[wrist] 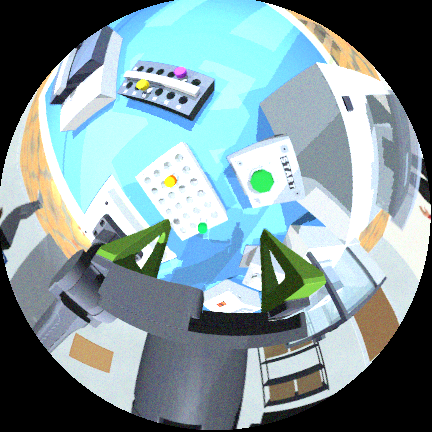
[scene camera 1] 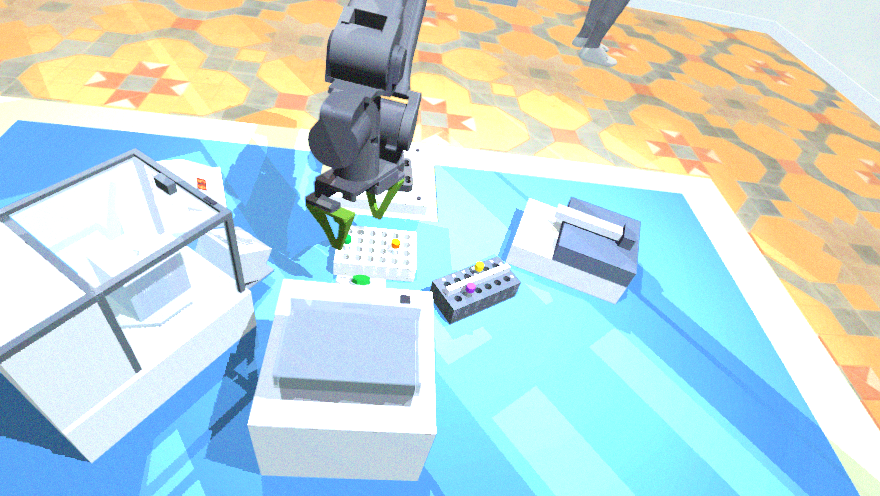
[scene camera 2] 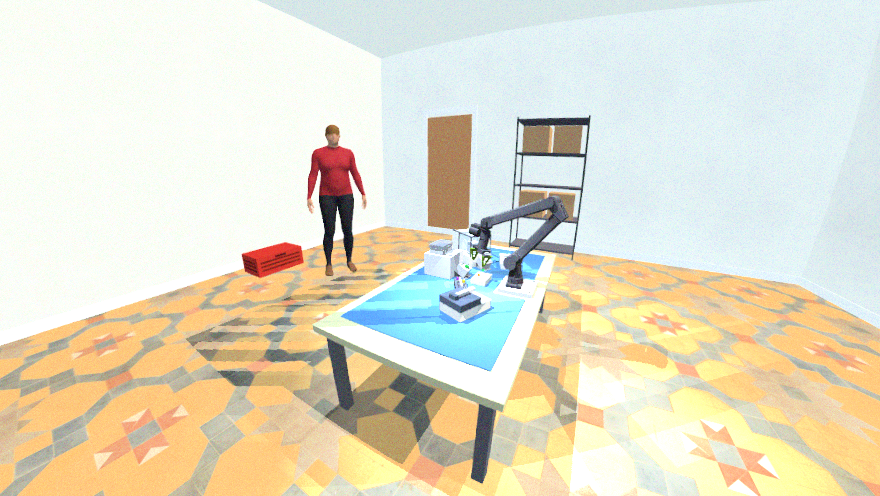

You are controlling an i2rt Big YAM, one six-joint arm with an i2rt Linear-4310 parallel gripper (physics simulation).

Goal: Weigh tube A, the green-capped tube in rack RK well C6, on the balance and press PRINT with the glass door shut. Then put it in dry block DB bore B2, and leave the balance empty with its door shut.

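Places are measured from the arm's base along level axes (x ahead, y left, z up), in centimetres.
Pixels of known places: gripper, fingertip midpoint: [wrist: 214, 228] [scene camera 1: 357, 232] [scene camera 2: 478, 263]; arm's base, origin of the base link: [scene camera 2: 514, 283].
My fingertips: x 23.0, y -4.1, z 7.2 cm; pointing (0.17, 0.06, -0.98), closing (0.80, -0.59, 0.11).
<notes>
For each thing: its top centre in the pictures, then the offset to it from my fingertips.
- Tube A's green cap, middle of its top: [wrist: 201, 229] [scene camera 1: 347, 236] dx -3.0, dy -1.5, dz -4.0 cm
- white rack RK, middle of its top: [wrist: 180, 197] [scene camera 1: 377, 246] [scene camera 2: 481, 276] dx -3.6, dy +3.3, dz -6.4 cm
- glass-walled balance, middle of its top: [scene camera 1: 117, 203] [wrist: 336, 328] [scene camera 2: 475, 231] dx +10.4, dy -25.3, dz +12.8 cm
- orange-yellow cap, middle of its top: [wrist: 168, 181] [scene camera 1: 396, 241] dx -2.4, dy +6.1, dz -4.0 cm
- green START button, middle of its top: [wrist: 265, 182] [scene camera 1: 361, 276] dx +6.7, dy +0.7, dz -1.9 cm
- large white machine, middle of its top: [scene camera 1: 358, 286] [scene camera 2: 450, 244] dx +17.9, dy -0.1, dz +9.6 cm
- white device with a dark lid, middle of its top: [scene camera 1: 587, 216] [scene camera 2: 466, 289] dx -5.9, dy +37.9, dz +0.8 cm
Tube A's green cap [scene camera 1: 347, 239] [wrist: 202, 228] stands in the corner well of the white rack RK [scene camera 1: 374, 271] [wrist: 188, 160], on the side nearest the fingers in the wrist view. My gripper [scene camera 1: 358, 231] [wrist: 214, 228] is open and empty, above that end of the rack; in the wrist view the cap shows between the fingertips, nearer the left one. Dry block DB [scene camera 1: 477, 304] [wrist: 202, 105] holds a yellow-capped and a purple-capped tube, with a white bar across its top. The glass-walled balance [scene camera 1: 184, 335] [wrist: 327, 286] stands at the left; I cannot tell its door's state or read PRINT.
An orange-yellow cap [scene camera 1: 395, 243] [wrist: 170, 181] stands in the rack. The green START button [scene camera 1: 361, 279] [wrist: 261, 181] is beside the rack, before a large white machine [scene camera 1: 345, 443]. A white device with a dark lid [scene camera 1: 597, 261] stands beyond the dry block. A person [scene camera 2: 335, 172] stands beyond the table.
</notes>
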